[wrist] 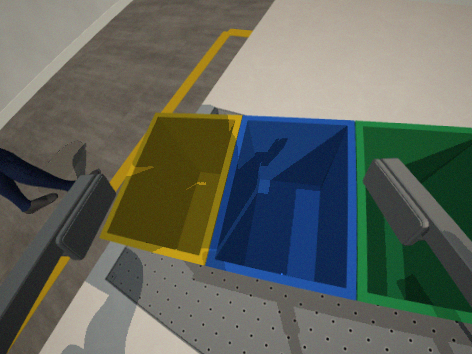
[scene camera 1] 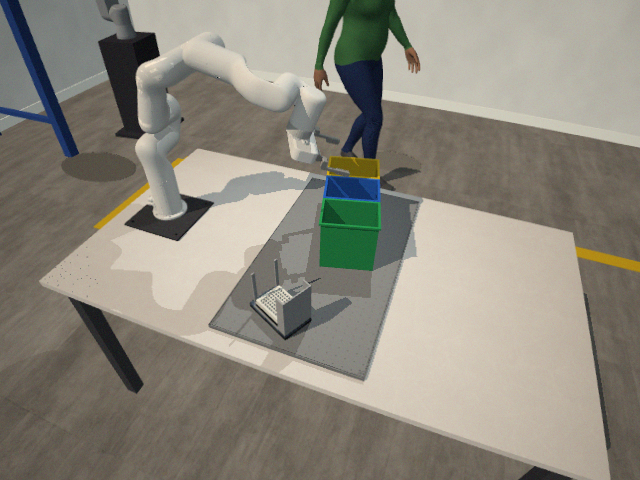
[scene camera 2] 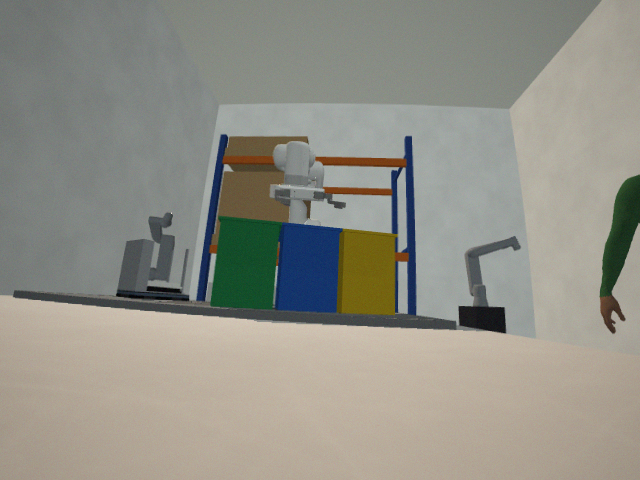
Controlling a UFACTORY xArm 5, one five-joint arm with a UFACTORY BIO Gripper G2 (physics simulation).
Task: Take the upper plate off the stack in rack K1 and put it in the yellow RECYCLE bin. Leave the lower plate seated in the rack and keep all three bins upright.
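Seen in the pictures: hand, its tool point: (wrist: 237,206) (scene camera 1: 337,155) (scene camera 2: 313,203); arm's base, origin of its link: (scene camera 1: 170,210).
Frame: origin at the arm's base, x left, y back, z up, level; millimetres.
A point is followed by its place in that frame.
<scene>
Rack K1 (scene camera 1: 296,312) @[x -408, y -613, z 90 mm] (scene camera 2: 135,266) @[x -379, y -632, z 84 mm] stands at the near end of the mat. A white plate with wells (scene camera 1: 272,298) @[x -349, y -526, z 52 mm] (scene camera 2: 165,284) @[x -325, y -570, z 47 mm] lies low and flat in it; I make out no second plate on top. The yellow bin (scene camera 1: 353,159) @[x 236, y -646, z 182 mm] (scene camera 2: 368,271) @[x 188, y -741, z 97 mm] (wrist: 172,253) @[x 139, y -575, z 186 mm], blue bin (scene camera 1: 353,180) @[x 107, y -668, z 178 mm] (scene camera 2: 309,268) @[x 59, y -758, z 94 mm] (wrist: 352,210) @[x -13, y -667, z 186 mm] and green bin (scene camera 1: 346,248) @[x -140, y -695, z 94 mm] (scene camera 2: 245,266) @[x -69, y -776, z 88 mm] (wrist: 390,302) @[x -51, y -600, z 186 mm] stand upright in a row. My gripper (scene camera 1: 341,156) @[x 63, y -616, z 288 mm] (scene camera 2: 310,200) (wrist: 242,207) @[x 63, y -616, z 288 mm] is open and empty, above the bins. The yellow bin's inside is shadowed; I cannot tell whether a plate lies there.
The bins and rack stand on a grey perforated mat (scene camera 1: 382,310) @[x -279, y -833, z 6 mm] (wrist: 240,300) @[x 84, y -532, z 6 mm] on the table (scene camera 1: 491,310) @[x -190, y -1154, z -7 mm]. Thin upright posts (scene camera 1: 253,286) @[x -366, y -481, z 108 mm] rise at the rack's side. A person in green (scene camera 1: 364,36) stands beyond the table, past the yellow bin.
</scene>
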